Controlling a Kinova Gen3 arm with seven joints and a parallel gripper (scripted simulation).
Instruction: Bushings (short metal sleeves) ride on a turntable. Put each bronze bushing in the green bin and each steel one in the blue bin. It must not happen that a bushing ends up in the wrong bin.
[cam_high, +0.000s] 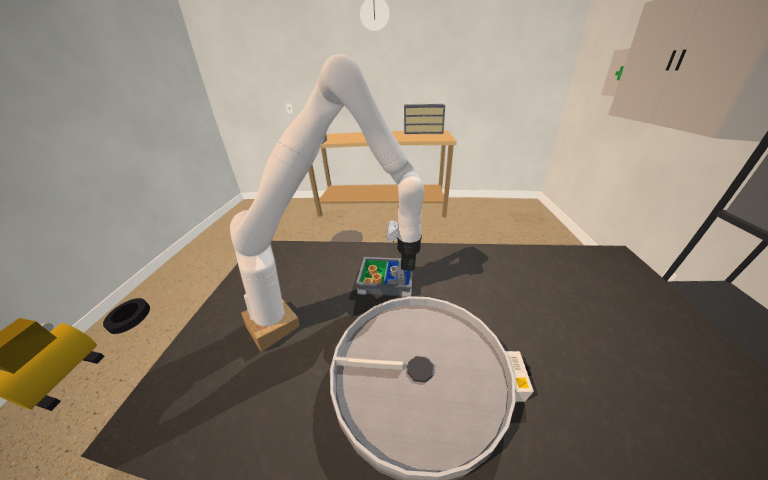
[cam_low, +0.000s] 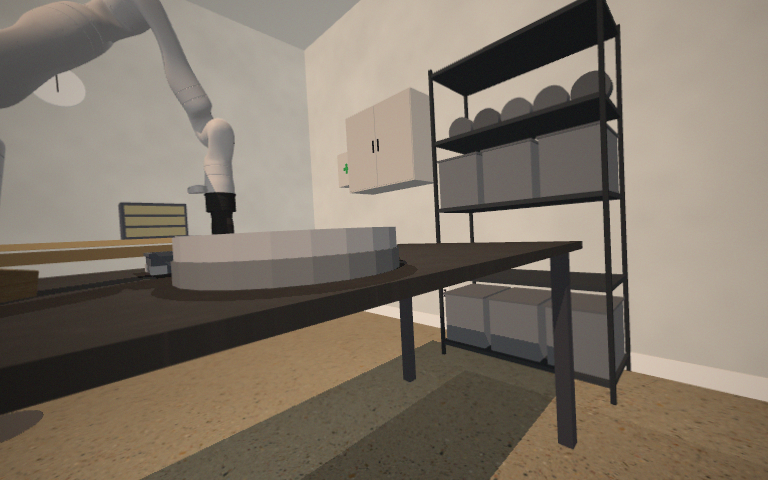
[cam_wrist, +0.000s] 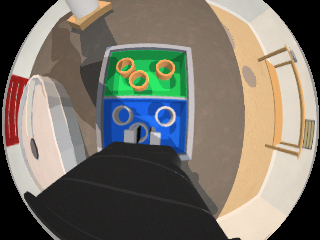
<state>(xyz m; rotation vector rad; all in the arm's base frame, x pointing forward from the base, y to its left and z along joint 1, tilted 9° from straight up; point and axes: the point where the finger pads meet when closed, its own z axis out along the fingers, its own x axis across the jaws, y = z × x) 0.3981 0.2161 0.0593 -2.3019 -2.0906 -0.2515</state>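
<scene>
The green bin lies 60 mm behind my hand and 20 mm below it. From my hand the other things lie so: turntable 360 mm to the right, 60 mm ahead, 10 mm above.
</scene>
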